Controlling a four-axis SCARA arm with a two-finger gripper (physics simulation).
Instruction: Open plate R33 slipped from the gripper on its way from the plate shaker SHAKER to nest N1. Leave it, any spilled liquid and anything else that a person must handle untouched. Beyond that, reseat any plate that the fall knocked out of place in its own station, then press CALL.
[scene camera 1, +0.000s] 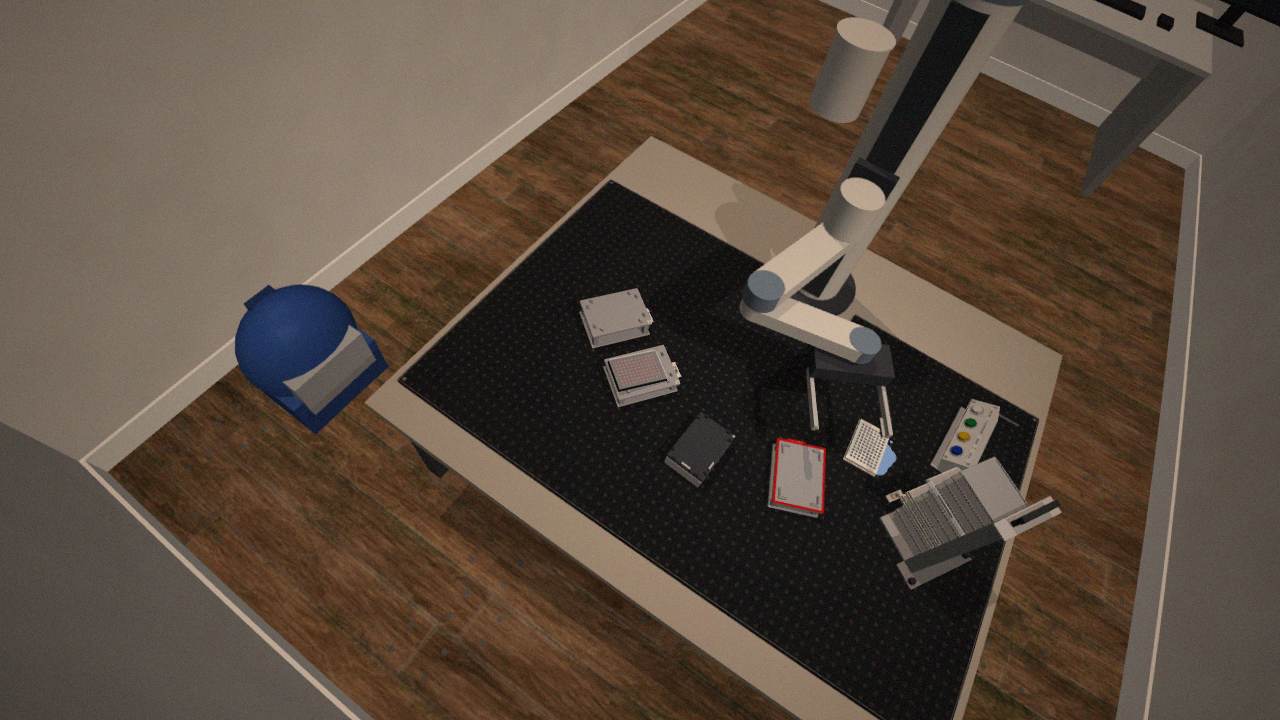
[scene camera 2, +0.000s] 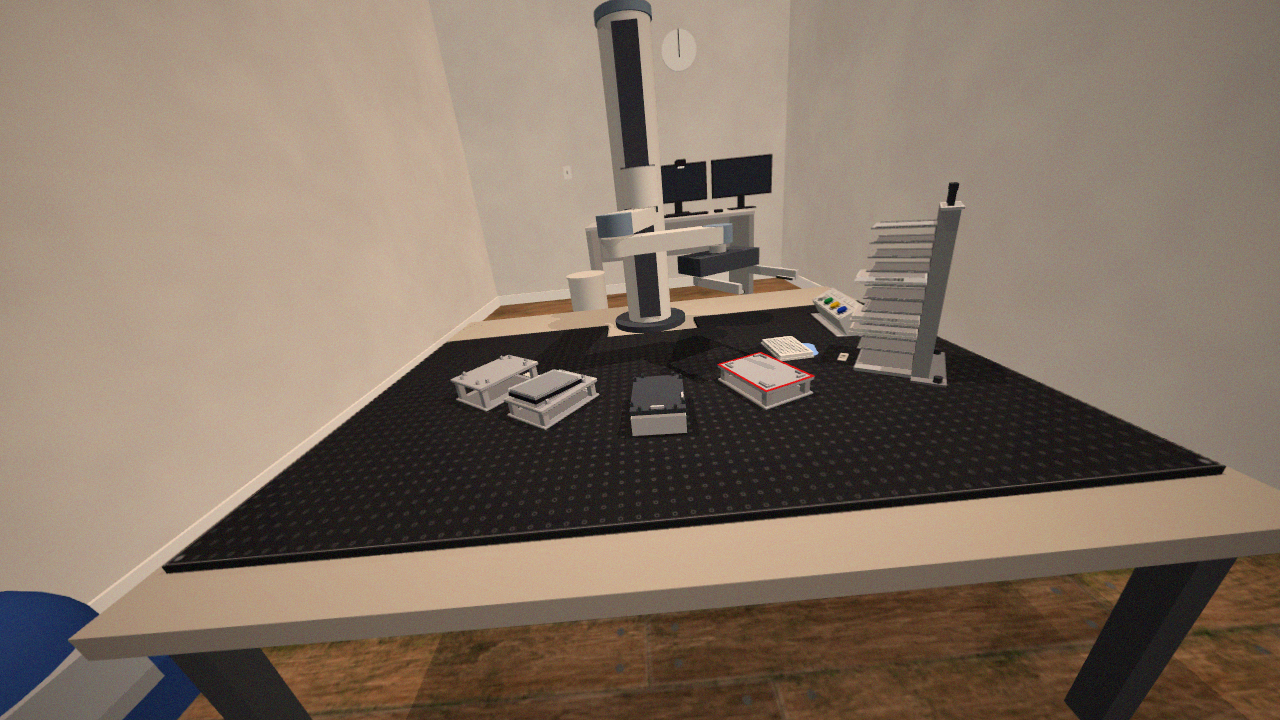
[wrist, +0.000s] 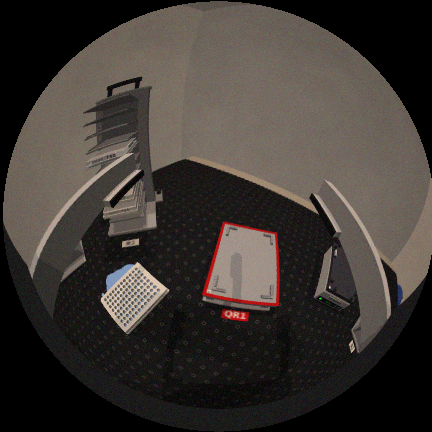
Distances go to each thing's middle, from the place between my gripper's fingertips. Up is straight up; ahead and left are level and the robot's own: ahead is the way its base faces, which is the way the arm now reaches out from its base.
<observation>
I see the red-rimmed plate (scene camera 1: 801, 477) 60 mm ahead of my hand, 30 mm to the right of it and 180 mm below it. Also, from my hand: dark shaker (scene camera 2: 657, 406) (140 mm ahead, 260 mm to the right, 180 mm below).
</observation>
